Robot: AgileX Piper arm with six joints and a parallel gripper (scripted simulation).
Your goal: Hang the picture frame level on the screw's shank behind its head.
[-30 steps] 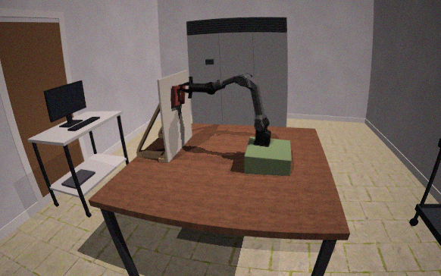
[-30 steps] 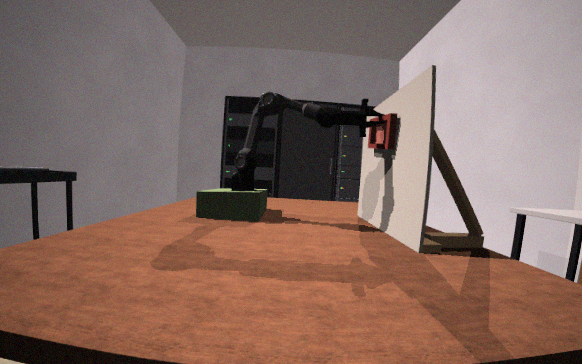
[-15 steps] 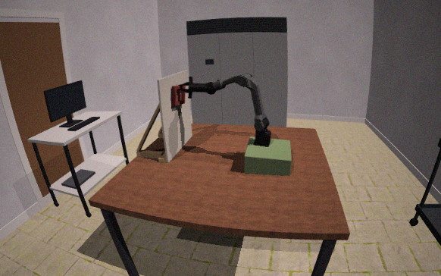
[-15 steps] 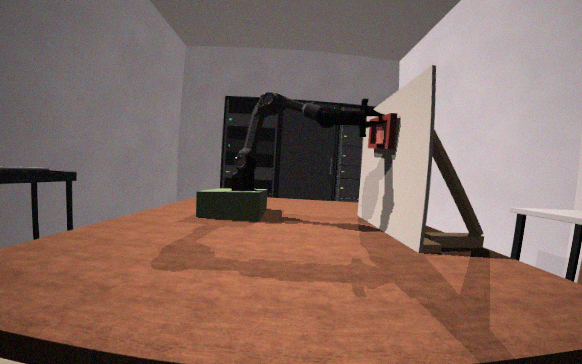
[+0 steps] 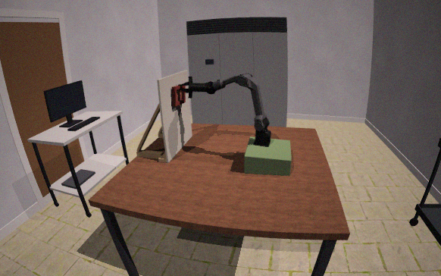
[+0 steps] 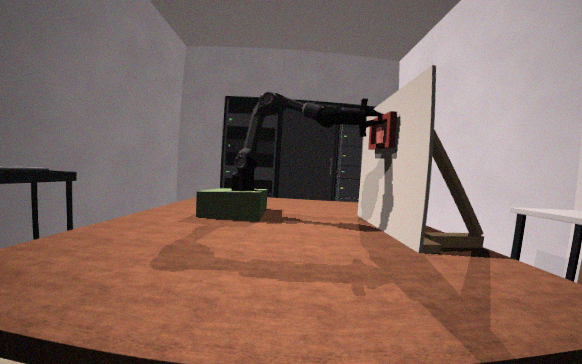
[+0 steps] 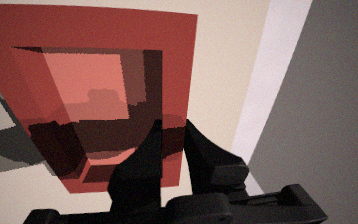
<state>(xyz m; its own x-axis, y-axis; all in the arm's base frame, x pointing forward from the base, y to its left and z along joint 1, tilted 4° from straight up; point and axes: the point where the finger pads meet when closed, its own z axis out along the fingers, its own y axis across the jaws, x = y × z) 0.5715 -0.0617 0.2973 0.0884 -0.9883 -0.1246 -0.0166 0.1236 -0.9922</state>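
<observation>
The red picture frame lies 10 mm ahead of my hand, 10 mm to the left of it and 50 mm below it. From my hand the other things lie so: beige board 30 mm ahead, 10 mm to the left, 180 mm below.
</observation>
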